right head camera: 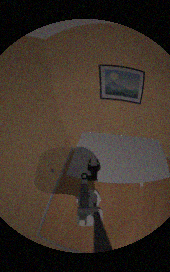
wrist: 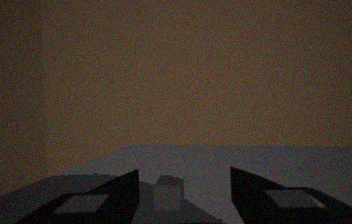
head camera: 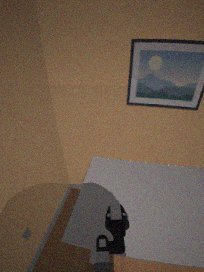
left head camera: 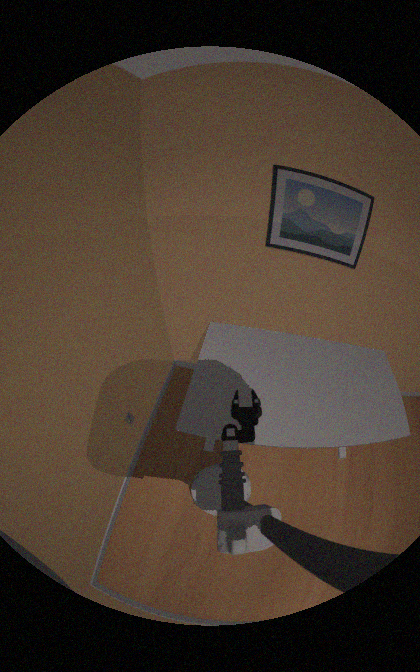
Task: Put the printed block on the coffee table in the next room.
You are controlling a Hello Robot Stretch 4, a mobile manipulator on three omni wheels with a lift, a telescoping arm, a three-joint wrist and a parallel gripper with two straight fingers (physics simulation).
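Places are measured from the robot's base along level axes (x ahead, y left, z up), in metres.
Pixels of known places: gripper, between the fingertips: (right head camera: 93, 158) (wrist: 184, 184) (head camera: 115, 205) (left head camera: 244, 389); robot's base, origin of its link: (right head camera: 88, 198) (left head camera: 220, 487).
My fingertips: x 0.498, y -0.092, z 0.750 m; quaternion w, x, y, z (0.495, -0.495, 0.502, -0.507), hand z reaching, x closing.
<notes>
Ahead of a thing's pixels: the offset from my fingertips to its top centre. Level surfaces: height alone.
A small grey block {dy +0.016, dx +0.097, dz -0.028 m} (wrist: 169, 196) stands upright on the white low table {dz -0.057 m} (wrist: 295, 167) (head camera: 165, 215) (left head camera: 320, 390) (right head camera: 130, 155), at its shadowed left part. No print can be made out on it in this dim light. My gripper (wrist: 184, 184) (left head camera: 245, 393) (right head camera: 93, 161) is open and empty, low over the table's left part. In the wrist view the block shows between the two fingers, nearer the left one, with a gap on either side. In the head views a pale patch shows between the fingers, too small to tell clearly as the block.
A framed landscape picture (head camera: 166, 75) (left head camera: 320, 217) (right head camera: 121, 84) hangs on the orange wall behind the table. The left wall, with a small grey plate {dy +0.716, dx -0.052, dz -0.320 m} (head camera: 27, 233) (left head camera: 130, 418), runs close beside the table. Wooden floor {dz -0.777 m} (left head camera: 165, 530) lies in front of the table.
</notes>
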